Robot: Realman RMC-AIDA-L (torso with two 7-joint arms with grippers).
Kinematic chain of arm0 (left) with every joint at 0, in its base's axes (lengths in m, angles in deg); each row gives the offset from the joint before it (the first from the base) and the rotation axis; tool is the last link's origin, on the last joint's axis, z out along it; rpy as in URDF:
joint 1: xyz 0 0 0.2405 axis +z
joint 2: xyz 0 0 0 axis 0.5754 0.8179 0
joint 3: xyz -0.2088 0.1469 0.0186 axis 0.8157 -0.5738 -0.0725
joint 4: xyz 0 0 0 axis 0.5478 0.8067 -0.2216
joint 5: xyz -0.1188 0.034 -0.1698 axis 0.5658 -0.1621 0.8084
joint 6: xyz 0 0 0 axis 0.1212 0.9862 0.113
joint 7: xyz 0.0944 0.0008 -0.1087 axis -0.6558 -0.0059 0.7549
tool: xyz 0 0 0 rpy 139.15 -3.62 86.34
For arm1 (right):
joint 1: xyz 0 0 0.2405 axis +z
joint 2: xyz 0 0 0 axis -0.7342 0.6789 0
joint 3: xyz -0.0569 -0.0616 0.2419 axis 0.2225 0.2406 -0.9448
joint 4: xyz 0 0 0 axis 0.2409 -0.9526 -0.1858
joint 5: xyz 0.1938 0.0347 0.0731 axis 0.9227 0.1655 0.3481
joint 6: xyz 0 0 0 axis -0.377 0.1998 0.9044
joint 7: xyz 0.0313 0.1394 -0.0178 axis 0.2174 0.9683 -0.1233
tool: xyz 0 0 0 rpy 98.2 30.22 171.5
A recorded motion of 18 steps. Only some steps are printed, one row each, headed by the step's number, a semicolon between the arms.
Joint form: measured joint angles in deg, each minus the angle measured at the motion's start. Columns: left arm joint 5, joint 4, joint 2, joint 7, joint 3, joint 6, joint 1; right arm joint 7, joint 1, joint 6, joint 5, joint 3, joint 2, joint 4.
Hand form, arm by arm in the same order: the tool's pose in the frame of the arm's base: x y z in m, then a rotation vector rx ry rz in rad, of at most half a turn. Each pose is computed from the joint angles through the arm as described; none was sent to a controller.
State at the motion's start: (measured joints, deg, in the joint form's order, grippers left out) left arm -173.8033 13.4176 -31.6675 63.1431 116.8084 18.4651 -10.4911; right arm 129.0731 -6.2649 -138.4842 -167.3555 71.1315 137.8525 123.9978
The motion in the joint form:
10: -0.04 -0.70 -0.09 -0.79 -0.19 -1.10 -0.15; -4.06 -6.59 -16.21 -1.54 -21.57 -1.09 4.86
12: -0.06 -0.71 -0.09 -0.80 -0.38 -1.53 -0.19; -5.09 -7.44 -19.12 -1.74 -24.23 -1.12 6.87
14: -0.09 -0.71 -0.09 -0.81 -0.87 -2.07 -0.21; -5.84 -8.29 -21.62 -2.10 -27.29 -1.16 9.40
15: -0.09 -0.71 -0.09 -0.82 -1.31 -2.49 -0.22; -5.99 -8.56 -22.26 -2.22 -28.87 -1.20 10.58
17: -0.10 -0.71 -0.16 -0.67 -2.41 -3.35 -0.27; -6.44 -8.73 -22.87 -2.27 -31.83 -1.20 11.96
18: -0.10 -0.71 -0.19 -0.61 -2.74 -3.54 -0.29; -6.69 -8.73 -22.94 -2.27 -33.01 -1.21 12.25
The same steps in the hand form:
10: -0.1924 0.4273 -0.0360 -2.3082 -1.2509 0.0966; 0.1988 0.3086 -0.0763 2.7758 -1.0238 -0.1641
12: -0.1923 0.4262 -0.0368 -2.3147 -1.2515 0.1061; 0.1955 0.3083 -0.0662 2.7747 -0.9866 -0.2148
14: -0.1923 0.4244 -0.0384 -2.3250 -1.2498 0.1228; 0.1920 0.3103 -0.0540 2.7892 -0.9520 -0.2699
15: -0.1923 0.4228 -0.0398 -2.3336 -1.2481 0.1366; 0.1902 0.3132 -0.0478 2.8044 -0.9433 -0.3002
17: -0.1920 0.4191 -0.0436 -2.3522 -1.2452 0.1670; 0.1875 0.3196 -0.0376 2.8330 -0.9363 -0.3607
18: -0.1918 0.4181 -0.0447 -2.3571 -1.2439 0.1750; 0.1870 0.3223 -0.0338 2.8447 -0.9369 -0.3850

